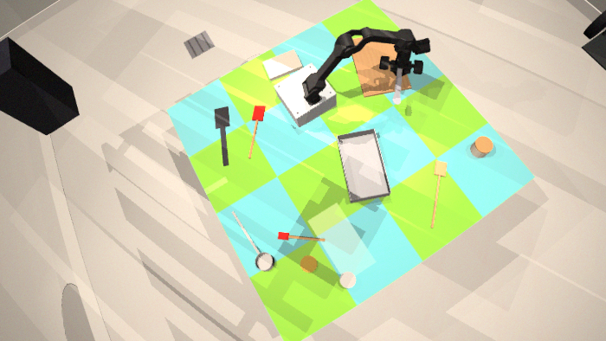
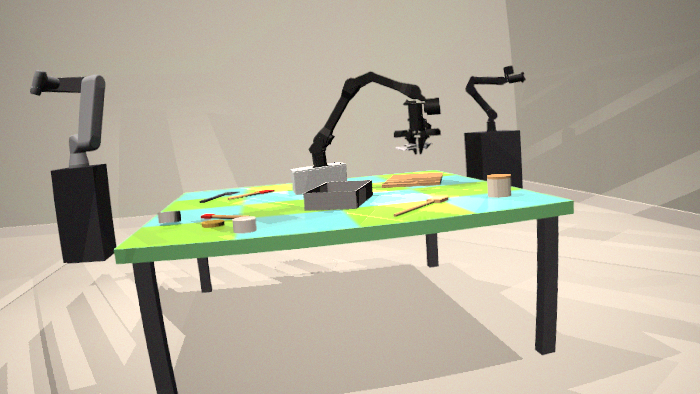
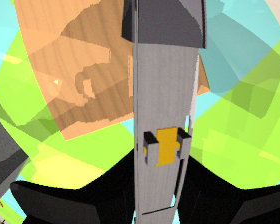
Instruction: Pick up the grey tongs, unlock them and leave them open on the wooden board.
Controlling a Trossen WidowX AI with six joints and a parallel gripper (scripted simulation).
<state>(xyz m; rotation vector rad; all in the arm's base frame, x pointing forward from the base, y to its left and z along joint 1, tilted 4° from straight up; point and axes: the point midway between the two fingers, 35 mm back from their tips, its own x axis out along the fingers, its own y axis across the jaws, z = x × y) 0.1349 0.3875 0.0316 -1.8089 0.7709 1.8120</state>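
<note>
Now: the wooden board 17 cm behind my gripper tip, 3 cm to the left of it and 12 cm below it. From my gripper tip the other things lie so: jar (47 cm ahead, 13 cm to the left, 9 cm below); red spatula (21 cm behind, 67 cm to the right, 12 cm below); grey roasting tin (24 cm ahead, 36 cm to the right, 10 cm below).
</note>
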